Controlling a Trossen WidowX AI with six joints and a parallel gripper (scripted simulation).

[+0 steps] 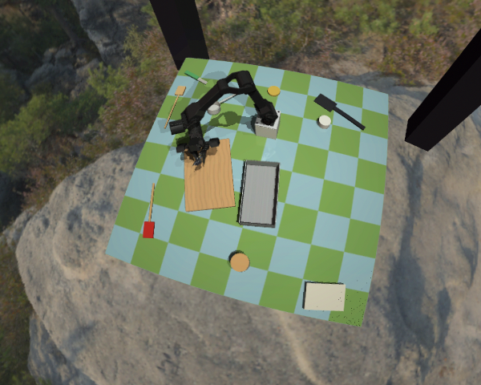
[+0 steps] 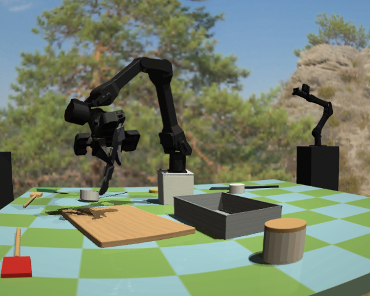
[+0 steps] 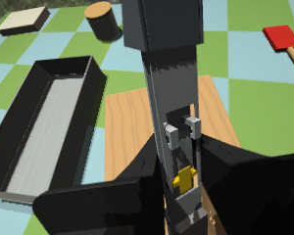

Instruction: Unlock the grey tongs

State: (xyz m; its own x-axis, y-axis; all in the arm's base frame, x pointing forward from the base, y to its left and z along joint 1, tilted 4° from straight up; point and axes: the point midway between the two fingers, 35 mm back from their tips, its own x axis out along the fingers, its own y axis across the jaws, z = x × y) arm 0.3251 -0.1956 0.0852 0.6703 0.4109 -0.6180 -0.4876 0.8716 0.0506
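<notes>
My gripper tip is now 30 mm past the yellow lock piece, 20 mm to the left of it and 20 mm below it. Also, from my gripper tip: wooden board 150 mm below, 10 mm to the right, 10 mm behind; then grey roasting tin 270 mm to the left, 130 mm below, 10 mm behind; then red spatula 300 mm ahead, 190 mm to the right, 150 mm below.
</notes>
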